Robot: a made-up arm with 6 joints.
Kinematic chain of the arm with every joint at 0, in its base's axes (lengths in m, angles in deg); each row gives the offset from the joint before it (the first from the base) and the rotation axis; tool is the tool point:
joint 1: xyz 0 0 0.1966 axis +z
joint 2: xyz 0 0 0 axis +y
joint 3: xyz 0 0 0.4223 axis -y
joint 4: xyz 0 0 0 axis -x
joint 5: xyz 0.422 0 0 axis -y
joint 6: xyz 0 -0.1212 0 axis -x
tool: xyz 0 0 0
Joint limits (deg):
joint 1: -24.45..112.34
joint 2: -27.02..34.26
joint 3: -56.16..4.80
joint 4: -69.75..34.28
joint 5: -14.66..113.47
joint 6: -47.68..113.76
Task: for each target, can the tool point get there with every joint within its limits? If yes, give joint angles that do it. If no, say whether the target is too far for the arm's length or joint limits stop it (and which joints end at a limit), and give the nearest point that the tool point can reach.
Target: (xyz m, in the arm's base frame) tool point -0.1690 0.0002 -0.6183
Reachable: no: joint limits stop it (at a limit: joint 1, joint 2, joint 4) | nearest point -0.0271 0.1763 0.1133 | short by 0.766 m
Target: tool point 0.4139 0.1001 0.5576
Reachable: yes | joints 28.71 -1.26 -16.13 23.71 18.12 13.41
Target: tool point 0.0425 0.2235 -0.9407
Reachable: no: too far | nearest point 0.0444 0.2332 0.1086 | short by 1.049 m
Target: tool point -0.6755 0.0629 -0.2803
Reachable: no: joint limits stop it (at a limit: joint 1, joint 2, joint 4) | nearest point -0.0670 0.2735 0.1105 | short by 0.753 m
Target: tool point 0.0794 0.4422 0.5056
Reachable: yes | joints 95.38 3.51 -13.75 6.32 59.86 91.44
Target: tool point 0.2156 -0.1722 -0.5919
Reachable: no: joint limits stop it (at a limit: joint 1, joint 2, joint 4) | nearest point 0.2095 -0.1413 0.1087 | short by 0.701 m
